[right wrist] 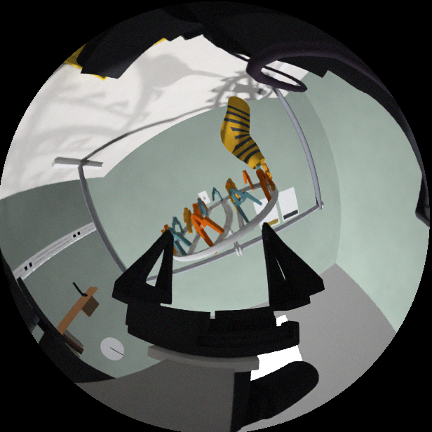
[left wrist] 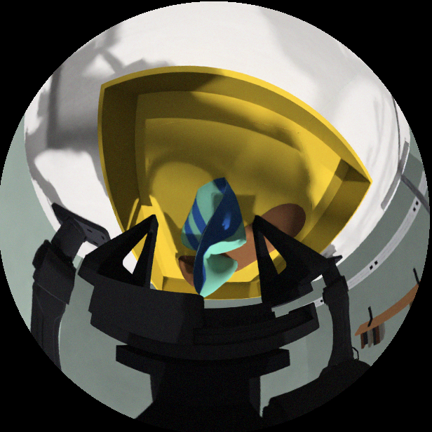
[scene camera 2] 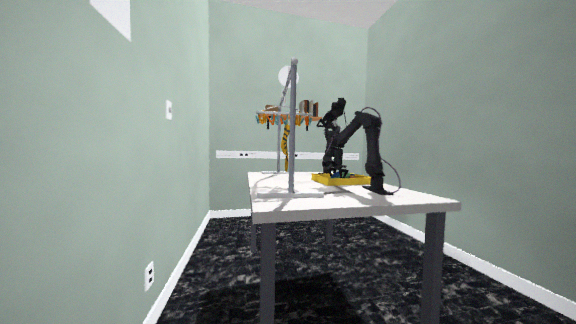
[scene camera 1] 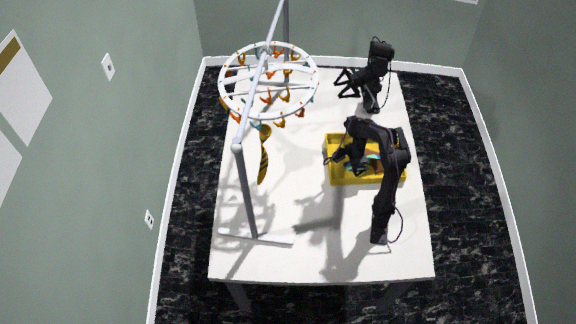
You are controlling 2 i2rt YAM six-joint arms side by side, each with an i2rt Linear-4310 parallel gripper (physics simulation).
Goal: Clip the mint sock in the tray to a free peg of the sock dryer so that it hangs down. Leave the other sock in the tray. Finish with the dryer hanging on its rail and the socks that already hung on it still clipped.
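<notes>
The mint sock (left wrist: 212,225) (scene camera 1: 371,157), with blue stripes, lies folded in the yellow tray (left wrist: 225,72) (scene camera 1: 350,182) (scene camera 2: 340,182), partly over the brown sock (left wrist: 290,220). My left gripper (left wrist: 204,219) (scene camera 1: 350,167) is open, low at the tray, its fingertips on either side of the mint sock. My right gripper (right wrist: 214,229) (scene camera 1: 344,84) is open and empty, up at the right of the dryer in scene camera 1. The round sock dryer (scene camera 1: 314,95) (right wrist: 250,225) hangs on its rail (scene camera 1: 251,95) (right wrist: 295,220). A yellow striped sock (scene camera 1: 263,157) (scene camera 2: 285,142) (right wrist: 237,130) hangs from it.
Orange, teal and yellow pegs ring the dryer. A grey upright post (scene camera 1: 246,192) (scene camera 2: 292,135) carries the rail and stands on a flat foot (scene camera 1: 275,241) on the white table (scene camera 1: 300,265). The left arm (scene camera 1: 387,185) reaches over the tray. A wall shelf (right wrist: 75,312) shows in the right wrist view.
</notes>
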